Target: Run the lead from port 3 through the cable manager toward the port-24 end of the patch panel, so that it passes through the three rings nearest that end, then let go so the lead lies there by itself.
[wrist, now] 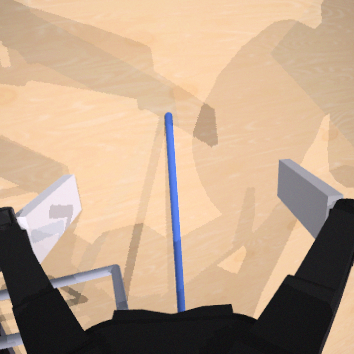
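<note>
A blue lead runs nearly straight from its free end near the middle of the wrist view down to the bottom, where the gripper's body hides the rest. My gripper is open, with one pad on each side of the lead and a wide gap to both; neither pad touches it. Part of a grey wire ring of the cable manager shows at the lower left, left of the lead. Ports 3 and 24 do not show in this view.
A light wooden table top lies below, crossed by shadows of the arm and gripper. The grey ring's bars stand near the left finger. A dark edge shows at the lower left corner.
</note>
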